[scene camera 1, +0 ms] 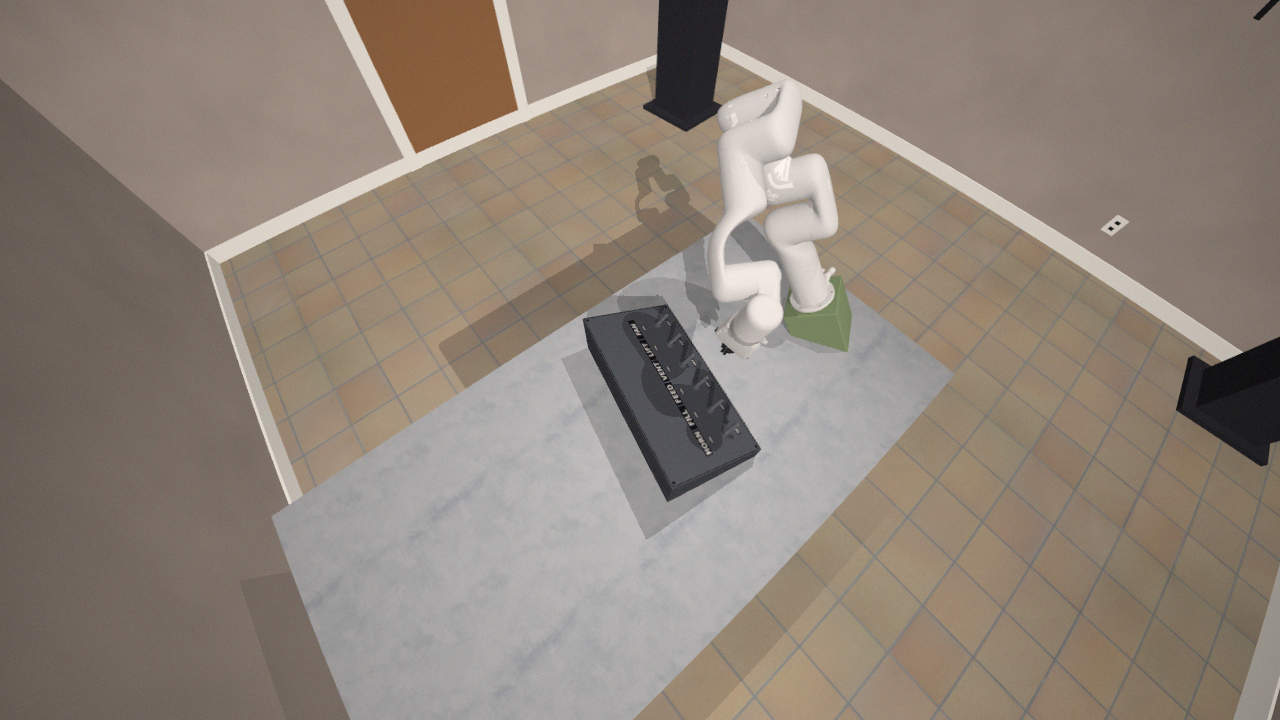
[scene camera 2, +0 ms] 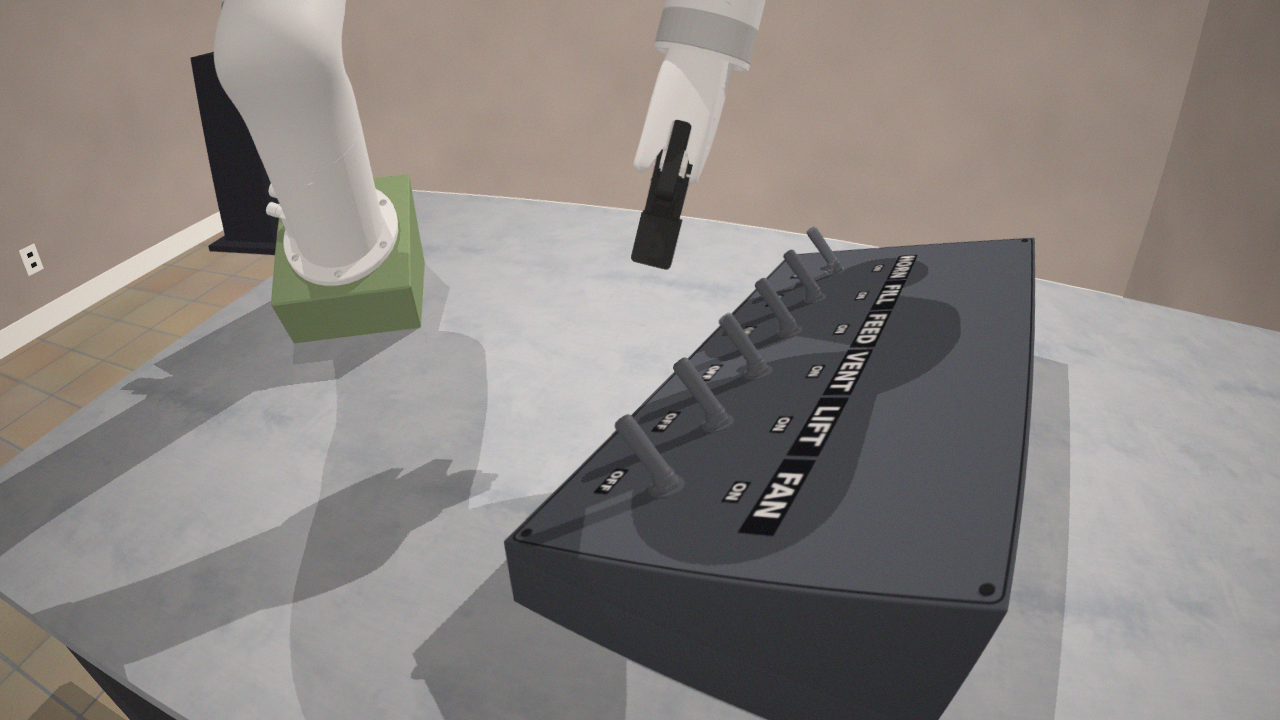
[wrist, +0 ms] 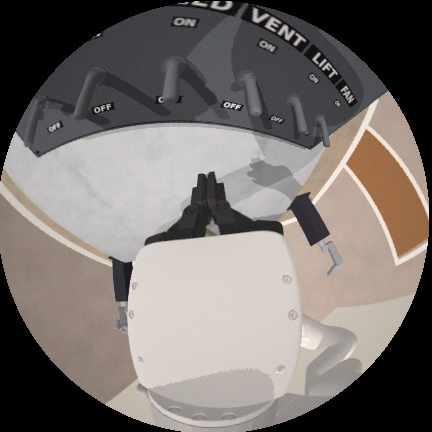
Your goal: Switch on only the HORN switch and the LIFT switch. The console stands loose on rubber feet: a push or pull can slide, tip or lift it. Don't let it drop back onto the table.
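Frame: origin at the arm's base, x ahead, y left, z up, level; millimetres.
Where they show: gripper, between the fingertips: [scene camera 1: 725, 349] [scene camera 2: 650, 263] [wrist: 208, 183]; arm's base, origin of its link: [scene camera 1: 812, 296] [scene camera 2: 341, 235].
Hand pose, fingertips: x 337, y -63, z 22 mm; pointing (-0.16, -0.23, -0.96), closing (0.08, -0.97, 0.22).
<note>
Each offset is from my fingertips to the top centre of the thing. Level surfaces: height alone.
The dark grey console [scene camera 1: 617, 385] [scene camera 2: 957, 483] [wrist: 215, 55] rests on the table with a row of several toggle levers. The HORN lever @(149 mm ahead, 146 mm left, 8 mm down) [scene camera 2: 823, 249] [wrist: 35, 124] is at the far end of the row in scene camera 2, and the LIFT lever @(55 mm ahead, 127 mm right, 8 mm down) [scene camera 2: 701, 394] [wrist: 299, 116] is second from the near end, beside FAN. Both lean to the OFF side, as do the other levers. My gripper [scene camera 1: 725, 350] [scene camera 2: 652, 265] [wrist: 208, 183] is shut and empty. It hangs above the table on the OFF side of the console, apart from the levers.
The FAN lever @(32 mm ahead, 195 mm right, 8 mm down) [scene camera 2: 647, 454], VENT lever @(79 mm ahead, 59 mm right, 8 mm down) [scene camera 2: 744, 344], FEED lever @(102 mm ahead, 10 mm left, 8 mm down) [scene camera 2: 776, 307] and FILL lever @(125 mm ahead, 78 mm left, 8 mm down) [scene camera 2: 802, 275] stand in the same row. The arm's green base block [scene camera 1: 827, 322] [scene camera 2: 353, 308] stands on the grey table @(134 mm down) [scene camera 1: 501, 555] [scene camera 2: 554, 268], on the lever side of the console.
</note>
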